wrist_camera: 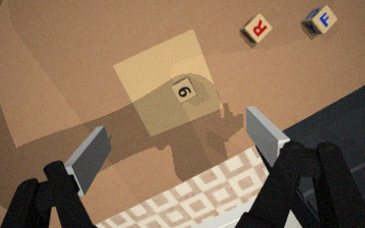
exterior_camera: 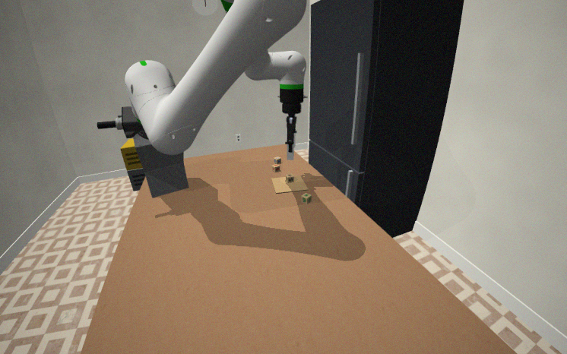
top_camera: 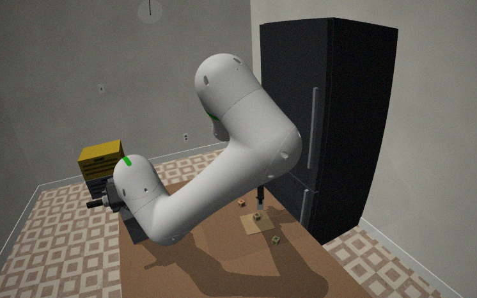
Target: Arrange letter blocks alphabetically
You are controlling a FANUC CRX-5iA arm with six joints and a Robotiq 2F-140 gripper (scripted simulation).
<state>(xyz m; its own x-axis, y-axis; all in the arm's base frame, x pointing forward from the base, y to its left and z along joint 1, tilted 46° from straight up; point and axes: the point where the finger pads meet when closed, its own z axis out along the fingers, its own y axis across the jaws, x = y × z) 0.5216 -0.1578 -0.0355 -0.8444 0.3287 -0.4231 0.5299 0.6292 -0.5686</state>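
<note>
Right now my hand is 20 mm past the X block, 160 mm to the left of it and 140 mm above it. From my hand the other things lie so: R block: 160 mm to the left, 140 mm below; then block marked 9: 20 mm to the left, 140 mm below; then tan mat: 10 mm behind, 150 mm below.
</note>
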